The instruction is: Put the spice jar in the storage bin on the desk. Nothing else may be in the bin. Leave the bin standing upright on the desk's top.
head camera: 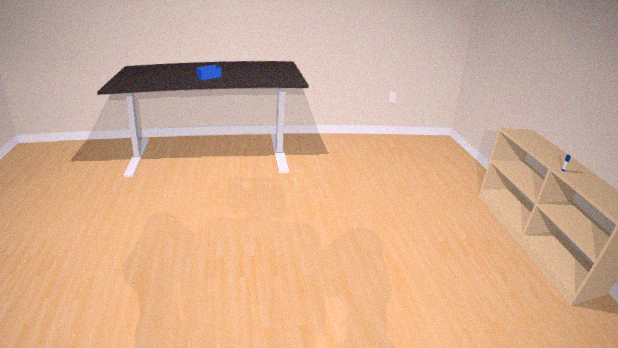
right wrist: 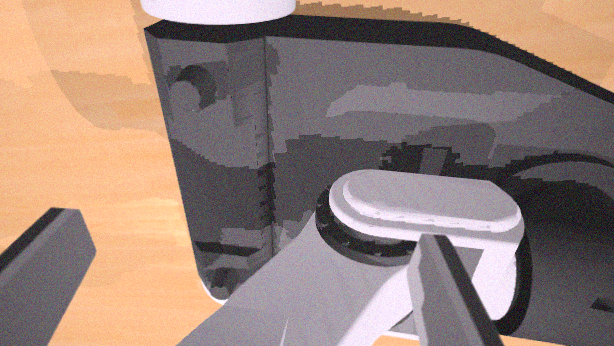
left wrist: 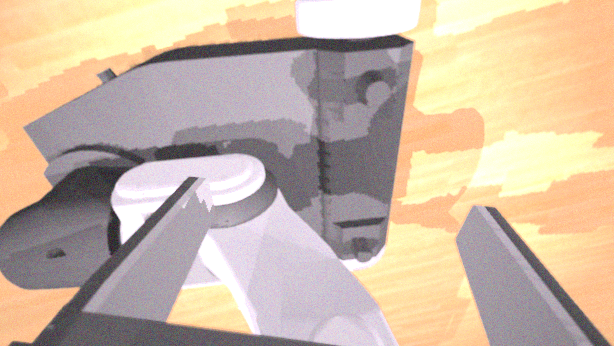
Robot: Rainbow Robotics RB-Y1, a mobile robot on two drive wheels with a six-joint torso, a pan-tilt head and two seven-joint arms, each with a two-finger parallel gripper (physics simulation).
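Frame: origin at the robot's base, x ahead, y left, z up, level; millimetres.
Where they show: left gripper, fingertip midpoint: (left wrist: 333, 208); right gripper, fingertip midpoint: (right wrist: 255, 241).
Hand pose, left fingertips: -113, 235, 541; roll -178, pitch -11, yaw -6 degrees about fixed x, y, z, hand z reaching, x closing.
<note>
After its pixels a point has its place, as x, y, z.
A small blue storage bin (head camera: 208, 73) {2496, 701, 763} stands upright on the black top of the desk (head camera: 265, 76) {2619, 293, 720}, far off at the back left in the head view; its inside is too small to make out. No thing that I can surely name as the spice jar shows in the head view. My left gripper (left wrist: 333, 208) {-113, 235, 541} is open, with no object between its fingers. My right gripper (right wrist: 255, 241) {-161, -260, 535} is open, with no object between its fingers. Both hang beside my own base, far from the desk.
A low wooden shelf unit (head camera: 540, 147) {1975, -1674, 610} stands along the right wall. A slim white cylinder with blue ends (head camera: 565, 163) {1631, -1640, 663} stands on its top. The desk has two white legs on the wooden floor (head camera: 375, 200) {2141, -563, 1}, near the back wall.
</note>
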